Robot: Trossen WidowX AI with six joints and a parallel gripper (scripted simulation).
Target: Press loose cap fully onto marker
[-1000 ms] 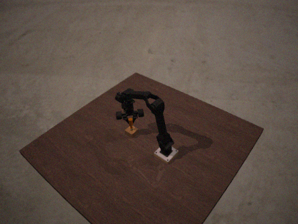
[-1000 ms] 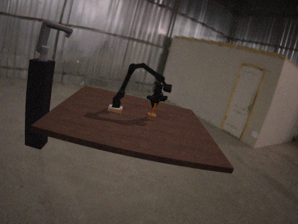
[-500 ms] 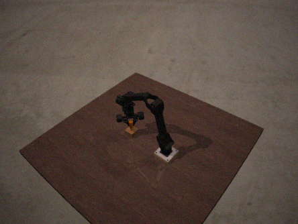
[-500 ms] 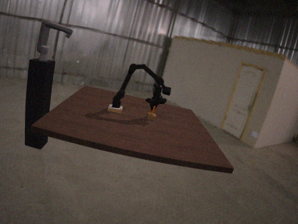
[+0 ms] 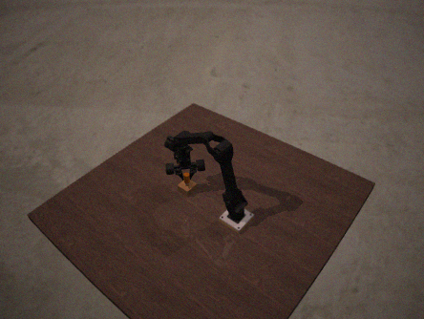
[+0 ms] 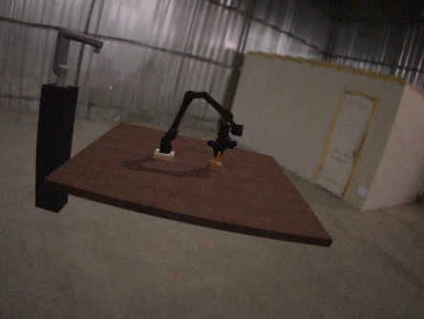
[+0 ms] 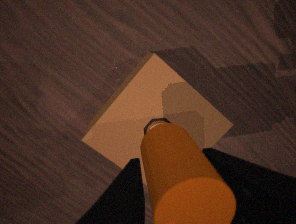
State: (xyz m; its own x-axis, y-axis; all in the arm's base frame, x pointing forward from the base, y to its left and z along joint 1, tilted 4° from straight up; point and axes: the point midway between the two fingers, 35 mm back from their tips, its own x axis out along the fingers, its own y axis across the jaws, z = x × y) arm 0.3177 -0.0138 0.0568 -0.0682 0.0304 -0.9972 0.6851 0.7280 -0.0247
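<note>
The orange cap is 1 cm above my gripper tip.
</note>
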